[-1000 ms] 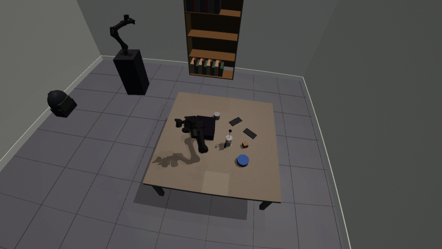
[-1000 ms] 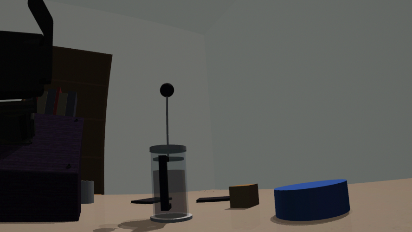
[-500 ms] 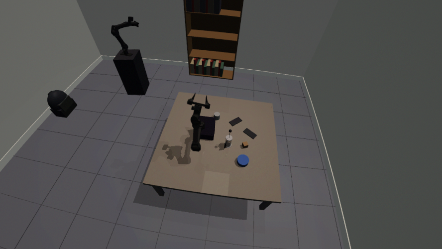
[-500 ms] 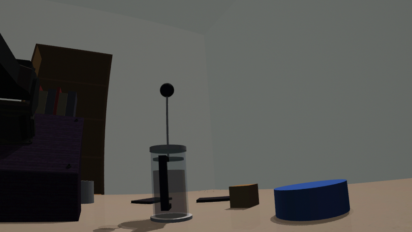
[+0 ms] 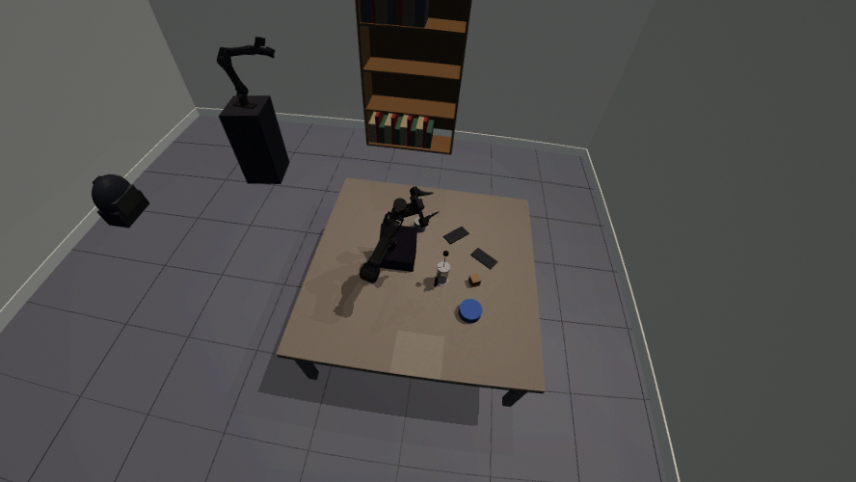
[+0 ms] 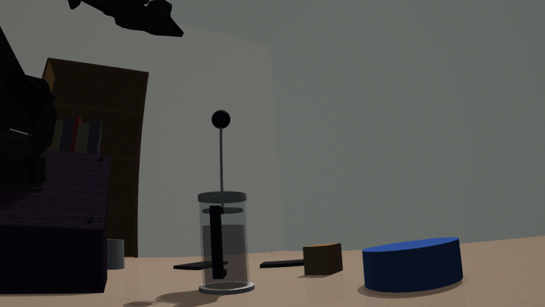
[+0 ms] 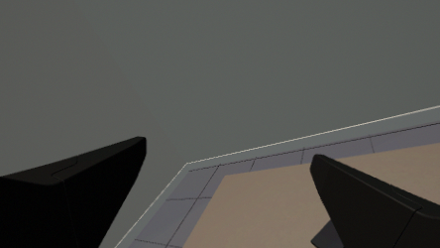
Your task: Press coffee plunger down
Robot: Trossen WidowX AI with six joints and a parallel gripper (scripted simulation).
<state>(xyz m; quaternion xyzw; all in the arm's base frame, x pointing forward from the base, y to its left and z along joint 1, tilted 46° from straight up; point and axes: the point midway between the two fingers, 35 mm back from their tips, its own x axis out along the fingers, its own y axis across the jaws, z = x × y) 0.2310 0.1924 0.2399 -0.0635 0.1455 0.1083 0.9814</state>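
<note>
Now: the glass french press 37 cm below my gripper tip, 13 cm to the right of it and 5 cm ahead of it. Also, from my gripper tip: orange cube (47 cm below, 25 cm ahead, 13 cm to the right).
</note>
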